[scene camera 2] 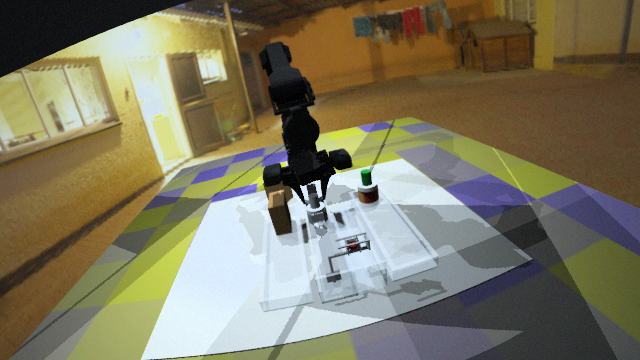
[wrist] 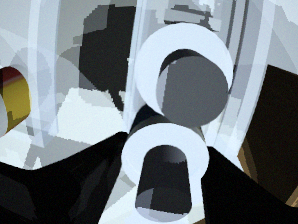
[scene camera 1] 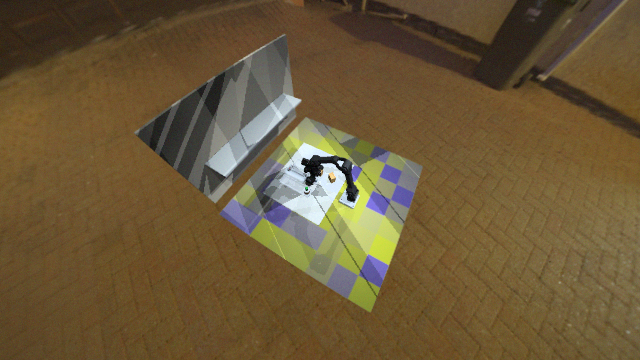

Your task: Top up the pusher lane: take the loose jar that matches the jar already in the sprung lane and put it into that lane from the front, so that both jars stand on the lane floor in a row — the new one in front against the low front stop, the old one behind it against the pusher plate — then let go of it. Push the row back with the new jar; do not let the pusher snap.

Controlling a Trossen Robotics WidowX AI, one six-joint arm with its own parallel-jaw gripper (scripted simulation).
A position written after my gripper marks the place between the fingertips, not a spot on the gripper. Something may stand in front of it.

Note:
In view: my gripper (scene camera 2: 314,201), a jar (wrist: 164,159), a tan box (scene camera 2: 278,209), a jar (wrist: 183,71) and a pusher mechanism (scene camera 2: 327,252).
My gripper also shows in the wrist view (wrist: 165,146).

